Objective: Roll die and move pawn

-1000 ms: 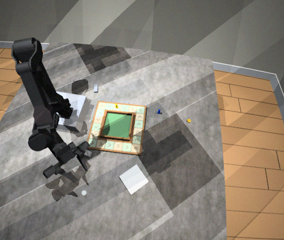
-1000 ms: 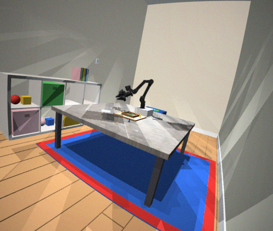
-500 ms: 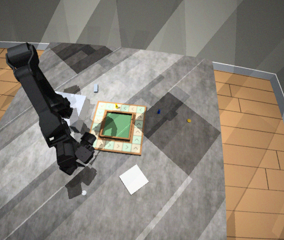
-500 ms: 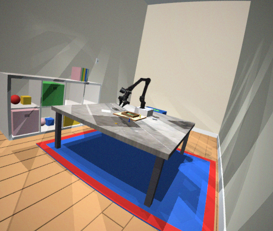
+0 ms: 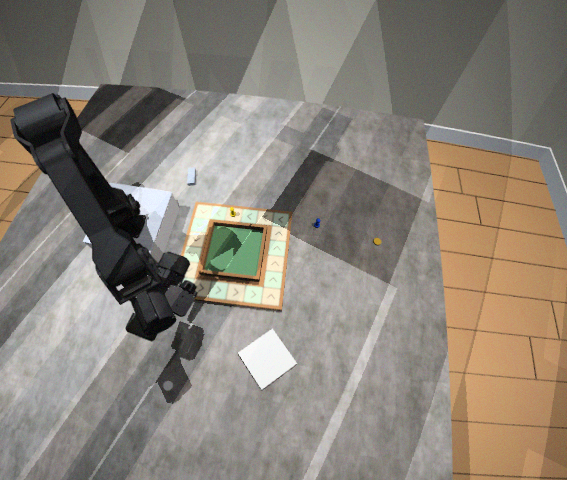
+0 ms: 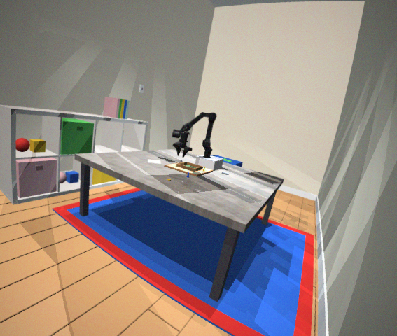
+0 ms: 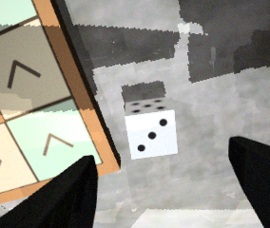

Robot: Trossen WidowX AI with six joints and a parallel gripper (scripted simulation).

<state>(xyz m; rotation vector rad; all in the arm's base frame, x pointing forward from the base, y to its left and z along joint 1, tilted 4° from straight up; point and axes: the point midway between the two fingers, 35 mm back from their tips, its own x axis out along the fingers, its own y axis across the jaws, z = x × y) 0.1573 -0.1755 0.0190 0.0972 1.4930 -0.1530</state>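
Now: gripper tip 40 mm above the die. Also, from my gripper tip: white disc: 180 mm to the right, 50 mm below, 30 mm ahead; then yellow pawn: 290 mm to the left, 80 mm ahead, 20 mm below; then white card: 240 mm ahead, 80 mm to the right, 50 mm below.
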